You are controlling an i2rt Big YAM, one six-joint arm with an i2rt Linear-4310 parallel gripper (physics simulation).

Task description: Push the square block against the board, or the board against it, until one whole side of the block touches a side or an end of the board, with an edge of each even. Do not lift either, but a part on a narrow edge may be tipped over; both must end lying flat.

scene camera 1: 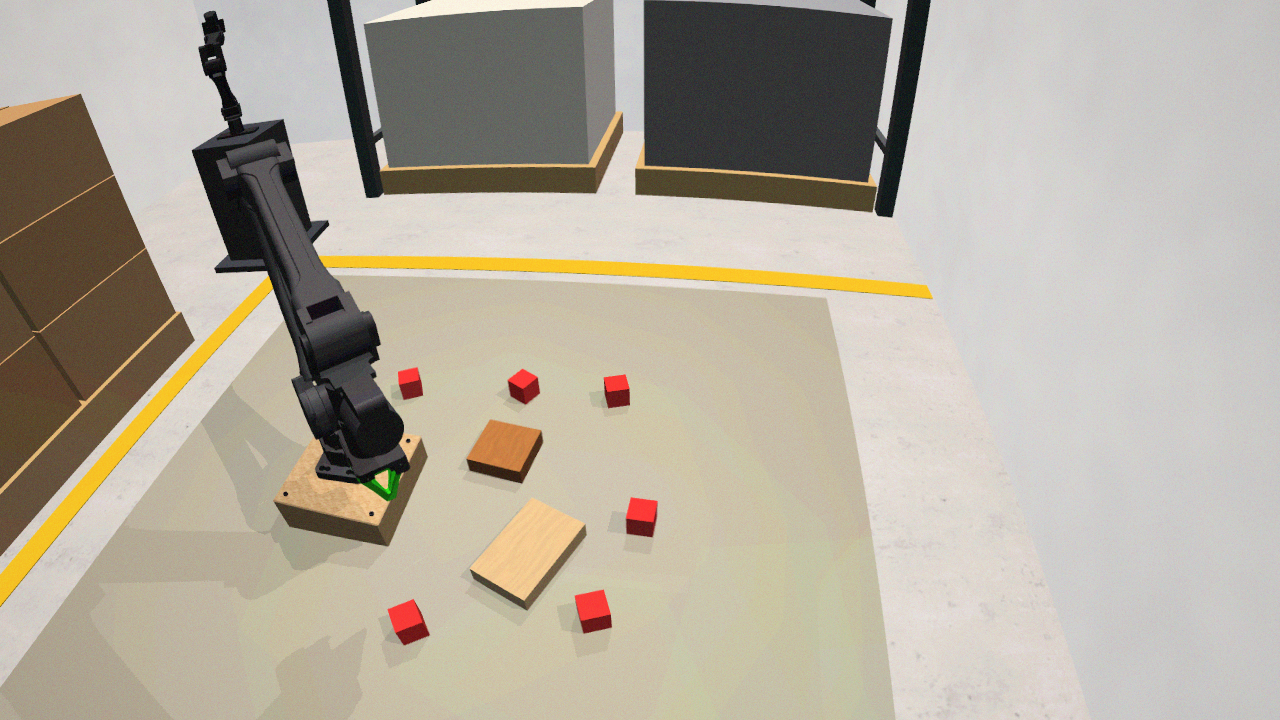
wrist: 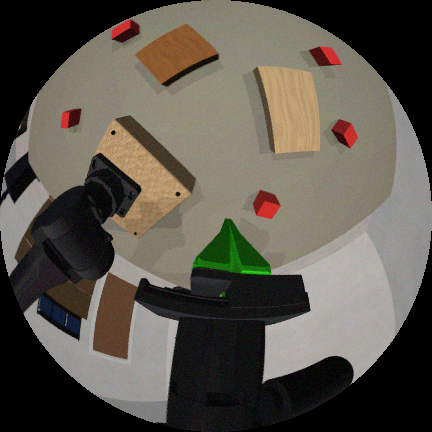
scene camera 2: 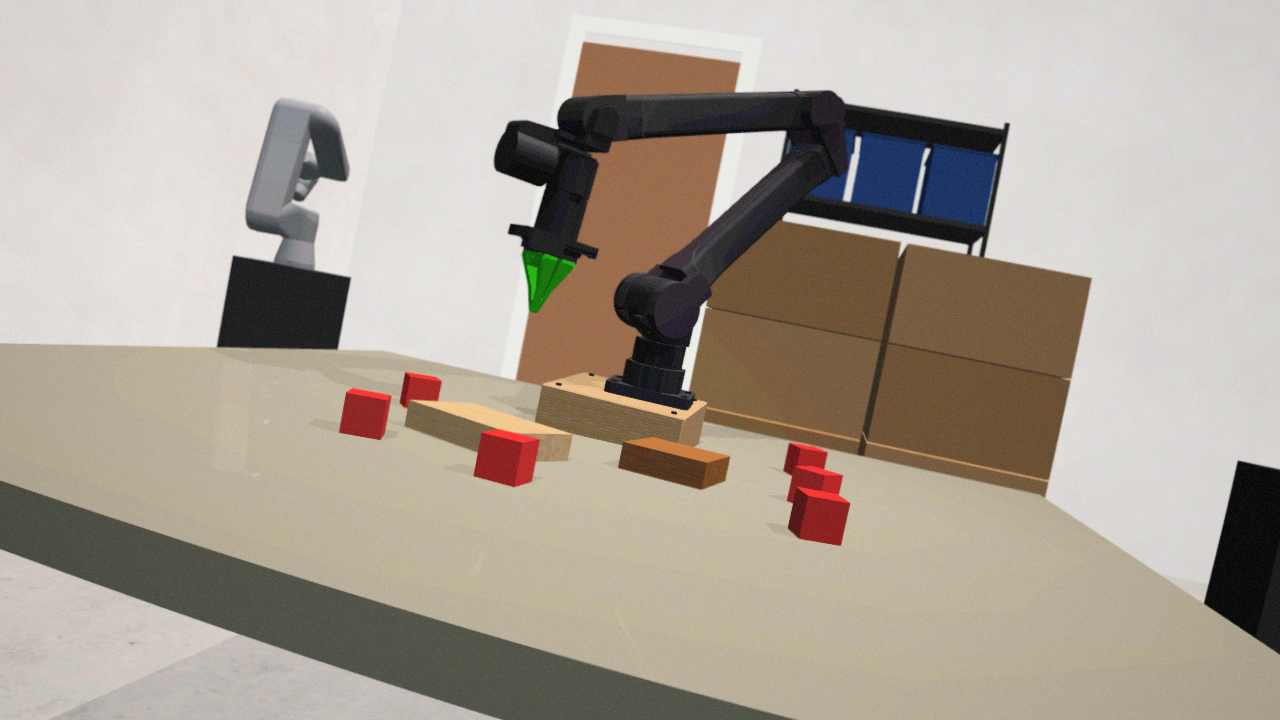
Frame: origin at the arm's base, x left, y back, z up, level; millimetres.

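Where they show: gripper, fingertip midpoint: (scene camera 1: 391, 498) (wrist: 226, 222) (scene camera 2: 532, 312); arm's base, origin of the base link: (wrist: 111, 184) (scene camera 2: 649, 397).
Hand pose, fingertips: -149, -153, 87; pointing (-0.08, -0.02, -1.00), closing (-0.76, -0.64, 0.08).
Things, the pixels of their centre, and the offset from my fingertips, as dx, dy, dz. Level surfaces: height alone.
- square block, body centre: (scene camera 2: 675, 462) (scene camera 1: 505, 450) (wrist: 175, 52) +222, -99, -132
- board, body centre: (scene camera 2: 487, 430) (scene camera 1: 529, 551) (wrist: 291, 108) +21, -172, -132
- table, its level: dz -147
The square block (scene camera 1: 505, 449) (scene camera 2: 673, 461) (wrist: 177, 54) is darker orange-brown wood and lies flat. The board (scene camera 1: 529, 550) (scene camera 2: 487, 428) (wrist: 291, 110) is longer, pale wood, and also lies flat. A gap of table separates them, and their sides are turned at an angle to each other. My gripper (scene camera 1: 390, 495) (scene camera 2: 534, 309) (wrist: 226, 222) has green fingers and is shut, with nothing between them. It hangs high above the table, apart from both parts. In scene camera 1 its tips show in front of the wooden base.
Several red cubes (scene camera 1: 641, 516) (scene camera 2: 506, 457) (wrist: 266, 204) stand around the two parts, one of them to the right of the board in scene camera 1. The arm's wooden base (scene camera 1: 332, 528) (scene camera 2: 617, 422) (wrist: 150, 175) stands beside the block and board on the table (scene camera 1: 760, 582).
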